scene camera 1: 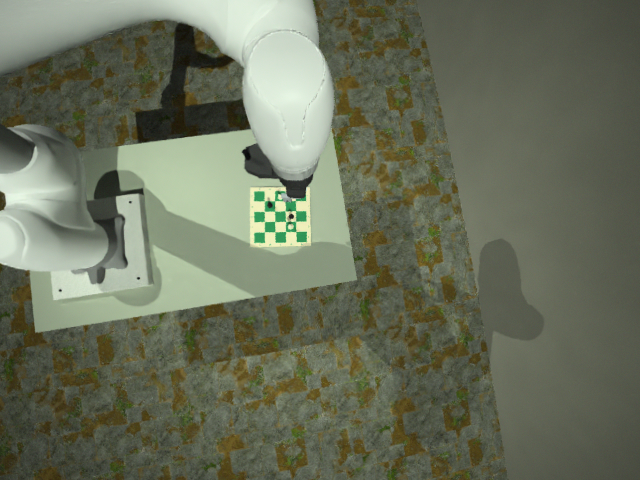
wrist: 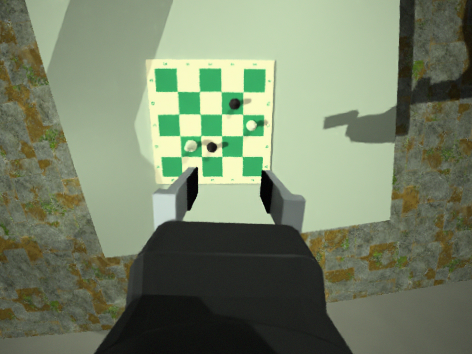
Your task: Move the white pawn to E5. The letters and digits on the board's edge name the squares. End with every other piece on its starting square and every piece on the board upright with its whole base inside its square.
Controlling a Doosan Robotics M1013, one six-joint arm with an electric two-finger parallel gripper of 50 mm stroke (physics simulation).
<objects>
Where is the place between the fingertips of the gripper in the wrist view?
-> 229,181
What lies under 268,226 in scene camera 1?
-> A chessboard.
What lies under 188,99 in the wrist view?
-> A chessboard.
</objects>
